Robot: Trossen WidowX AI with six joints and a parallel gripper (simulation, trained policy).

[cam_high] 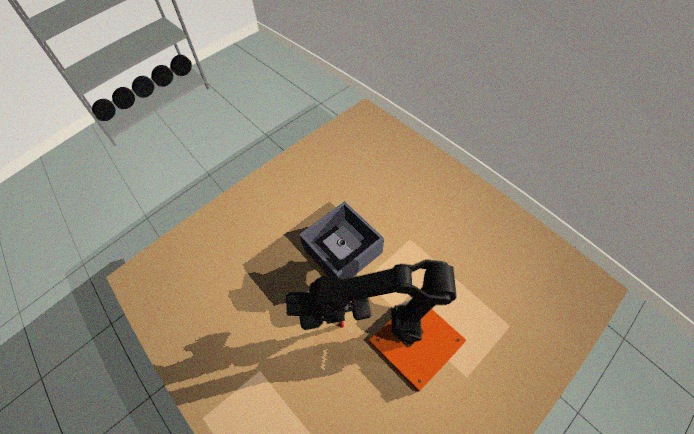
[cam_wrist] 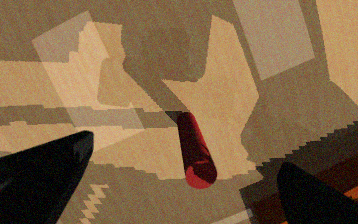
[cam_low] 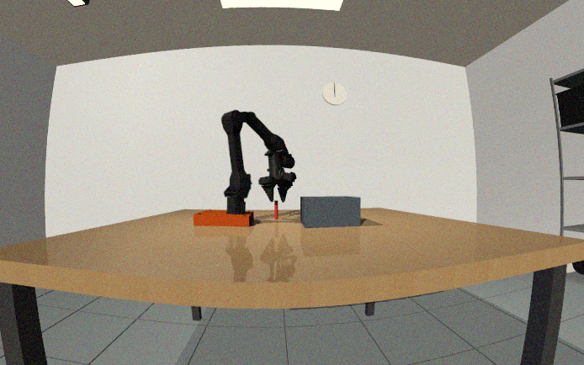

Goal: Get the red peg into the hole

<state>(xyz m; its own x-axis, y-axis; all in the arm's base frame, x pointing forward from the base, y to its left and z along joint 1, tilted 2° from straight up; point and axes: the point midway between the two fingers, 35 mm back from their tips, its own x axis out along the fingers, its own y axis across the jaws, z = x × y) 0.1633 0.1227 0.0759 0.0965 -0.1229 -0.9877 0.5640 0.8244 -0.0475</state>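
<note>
The red peg lies 1 cm behind my gripper tip and 3 cm below it. From my gripper tip the other things lie so: grey box 18 cm ahead, 18 cm to the right, 5 cm below; plate 18 cm ahead, 18 cm to the right, 3 cm below.
</note>
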